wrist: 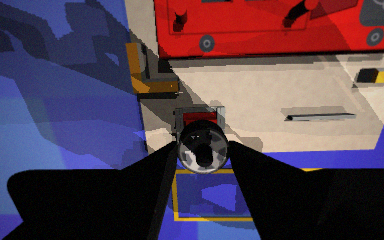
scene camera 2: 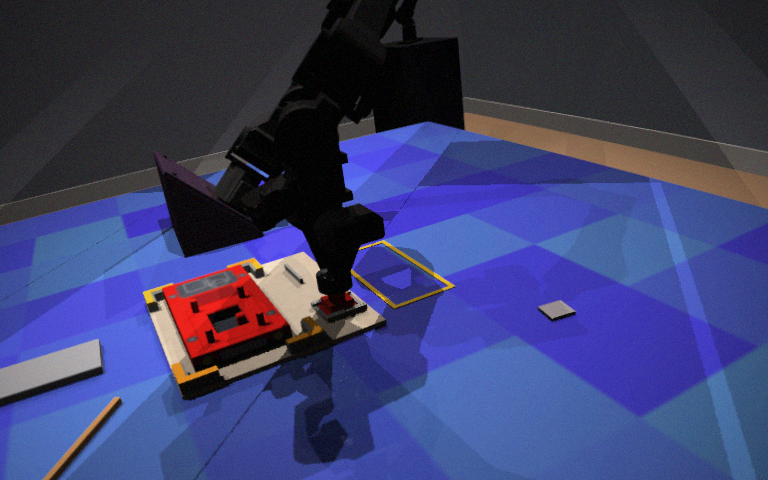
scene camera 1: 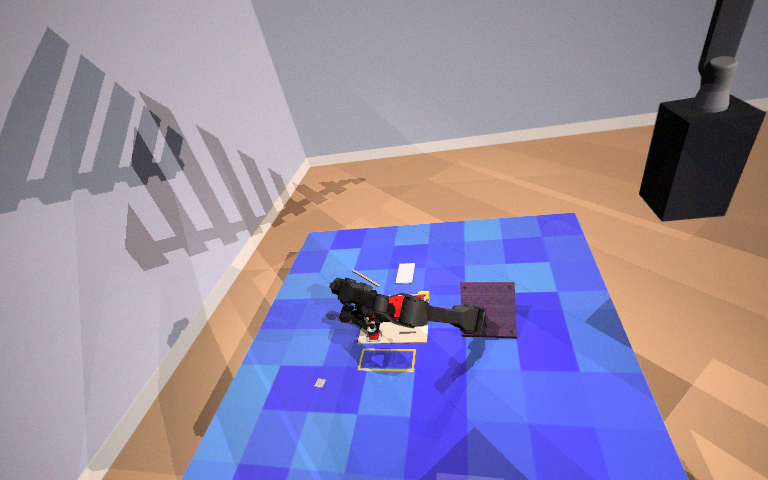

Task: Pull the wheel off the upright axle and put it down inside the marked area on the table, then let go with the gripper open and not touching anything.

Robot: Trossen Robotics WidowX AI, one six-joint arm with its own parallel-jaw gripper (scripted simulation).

Path:
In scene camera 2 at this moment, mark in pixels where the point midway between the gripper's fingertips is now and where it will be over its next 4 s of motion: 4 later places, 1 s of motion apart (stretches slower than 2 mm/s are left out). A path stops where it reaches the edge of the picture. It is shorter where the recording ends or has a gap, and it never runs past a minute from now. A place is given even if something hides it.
My gripper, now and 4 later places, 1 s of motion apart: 333, 279; 329, 255; 344, 216; 379, 212; 382, 238

